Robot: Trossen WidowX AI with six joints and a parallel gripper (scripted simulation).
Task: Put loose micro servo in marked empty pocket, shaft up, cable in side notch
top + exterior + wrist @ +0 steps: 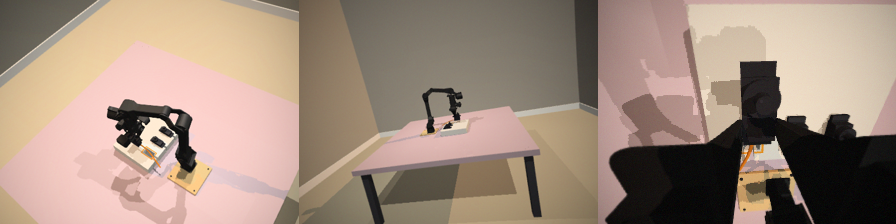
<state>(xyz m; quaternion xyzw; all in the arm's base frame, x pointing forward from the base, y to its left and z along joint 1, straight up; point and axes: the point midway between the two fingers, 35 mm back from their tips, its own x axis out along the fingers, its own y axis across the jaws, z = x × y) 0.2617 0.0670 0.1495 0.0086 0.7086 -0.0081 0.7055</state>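
The cream deck lies 40 mm ahead of my gripper tip, 80 mm to the right of it and 100 mm below it.
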